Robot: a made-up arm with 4 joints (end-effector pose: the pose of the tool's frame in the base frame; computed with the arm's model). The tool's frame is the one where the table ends. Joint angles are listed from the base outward.
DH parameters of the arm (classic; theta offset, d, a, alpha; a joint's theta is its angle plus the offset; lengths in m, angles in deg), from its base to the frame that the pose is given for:
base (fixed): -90 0.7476 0.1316 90
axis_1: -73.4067 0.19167 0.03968 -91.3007
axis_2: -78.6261 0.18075 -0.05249 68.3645
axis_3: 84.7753 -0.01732 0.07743 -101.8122
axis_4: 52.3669 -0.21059 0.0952 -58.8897
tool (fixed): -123.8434 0.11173 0 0
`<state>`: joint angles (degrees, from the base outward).
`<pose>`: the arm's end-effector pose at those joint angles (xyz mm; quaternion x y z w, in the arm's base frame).
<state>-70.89 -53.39 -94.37 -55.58</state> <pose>-260.8 -137.2 784.5 -0.7819 0.2643 0.5353 0.1797</pose>
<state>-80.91 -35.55 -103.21 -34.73</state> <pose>-223.0 -67.0 773.4 -0.6958 0.4953 0.4189 0.3084</pose>
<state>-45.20 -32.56 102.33 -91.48</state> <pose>60.7 -299.3 446.2 -0.3545 -0.7139 -0.5915 0.1218</pose>
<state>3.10 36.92 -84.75 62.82</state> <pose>-145.9 -132.0 807.9 -0.0884 0.3306 -0.7373 0.5825</pose>
